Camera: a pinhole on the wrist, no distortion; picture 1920 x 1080 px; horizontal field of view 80.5 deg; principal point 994.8 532.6 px. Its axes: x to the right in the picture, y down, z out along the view. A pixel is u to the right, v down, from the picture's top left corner.
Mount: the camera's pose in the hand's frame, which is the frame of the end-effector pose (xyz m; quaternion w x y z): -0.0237 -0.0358 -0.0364 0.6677 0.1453 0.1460 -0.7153
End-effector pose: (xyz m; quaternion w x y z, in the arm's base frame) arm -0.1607 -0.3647 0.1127 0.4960 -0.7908 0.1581 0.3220
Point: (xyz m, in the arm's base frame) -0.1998 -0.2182 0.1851
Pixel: 944.3 251.9
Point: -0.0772 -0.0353 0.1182
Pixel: 1079.4 905.9
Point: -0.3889 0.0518 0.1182
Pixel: 595.0 220.6
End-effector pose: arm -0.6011 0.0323 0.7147 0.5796 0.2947 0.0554 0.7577
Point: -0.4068 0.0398 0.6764
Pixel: 1691.8 488.7
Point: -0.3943 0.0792 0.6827
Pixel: 1763.2 754.1
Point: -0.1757 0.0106 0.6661
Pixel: 1750.4 327.1
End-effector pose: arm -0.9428 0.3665 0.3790 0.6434 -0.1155 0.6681 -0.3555
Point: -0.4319 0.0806 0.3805
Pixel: 513.5 763.5
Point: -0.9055 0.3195 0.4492
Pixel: 890.8 451.9
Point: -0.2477 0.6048 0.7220
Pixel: outside the picture
